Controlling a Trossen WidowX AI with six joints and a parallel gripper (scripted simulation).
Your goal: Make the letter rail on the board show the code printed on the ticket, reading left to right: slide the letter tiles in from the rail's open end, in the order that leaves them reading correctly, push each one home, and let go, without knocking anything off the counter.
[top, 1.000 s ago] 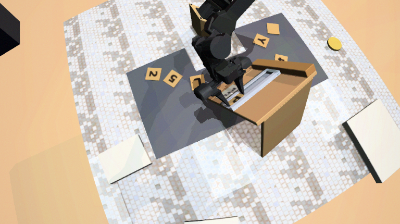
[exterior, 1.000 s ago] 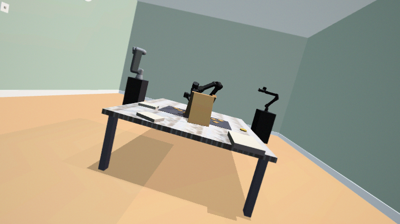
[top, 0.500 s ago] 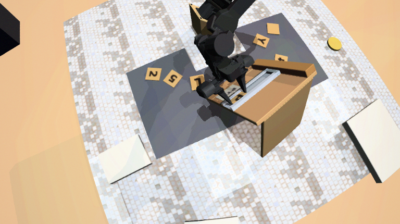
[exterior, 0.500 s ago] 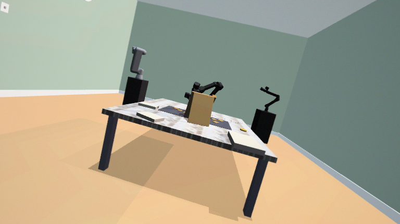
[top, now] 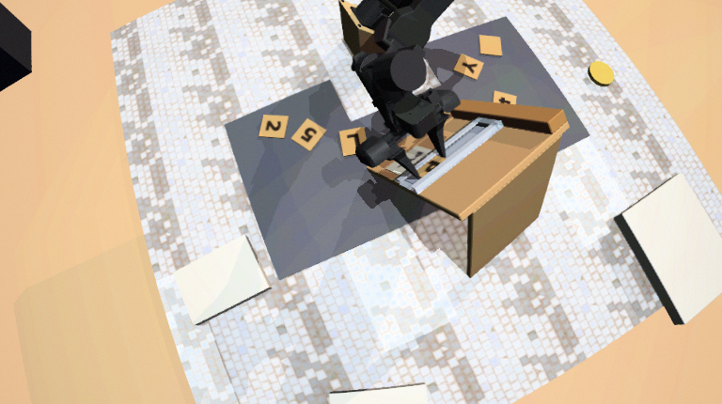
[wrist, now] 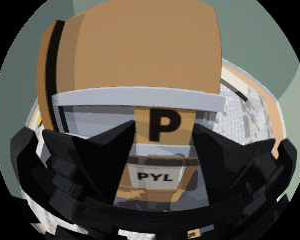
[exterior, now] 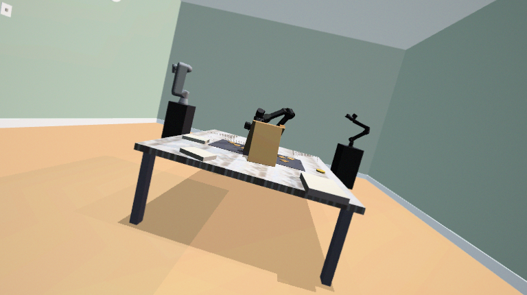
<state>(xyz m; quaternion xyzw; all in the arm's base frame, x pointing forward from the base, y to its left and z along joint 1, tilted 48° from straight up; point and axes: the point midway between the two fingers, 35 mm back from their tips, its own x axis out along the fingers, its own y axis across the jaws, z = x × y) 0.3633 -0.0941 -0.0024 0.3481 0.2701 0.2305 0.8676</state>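
The white ticket lies 70 mm below my gripper tip, 50 mm behind it and 10 mm to the right of it. Round my gripper tip: L tile (170 mm behind, 160 mm below, 80 mm to the right); P tile (right at my gripper tip); dark mat (180 mm behind, 160 mm below, 50 mm to the left).
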